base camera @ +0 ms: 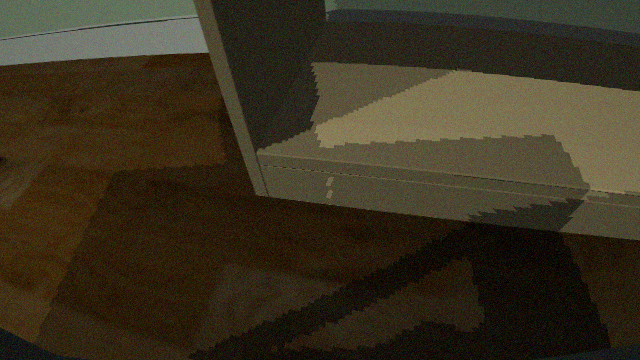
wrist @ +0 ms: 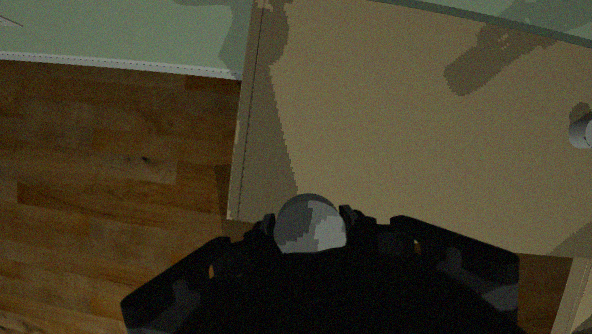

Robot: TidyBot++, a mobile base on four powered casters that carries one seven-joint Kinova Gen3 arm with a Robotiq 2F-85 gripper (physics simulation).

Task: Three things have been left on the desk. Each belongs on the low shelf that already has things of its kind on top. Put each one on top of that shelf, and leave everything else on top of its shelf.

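Note:
My gripper is shut on a rounded grey-white thing, held between its fingertips at the bottom of the wrist view; its lower part is hidden by the gripper, and I cannot tell what kind it is. It is over the front left corner of the low shelf, whose light wooden top shows in the wrist view. A small pale round thing stands on that top, cut off at the right edge. The desk does not show.
A green wall with a white baseboard stands behind the shelf. Wooden floor lies to its left. The base camera shows the shelf's left side panel and lower board. Shadows fall across the shelf and floor.

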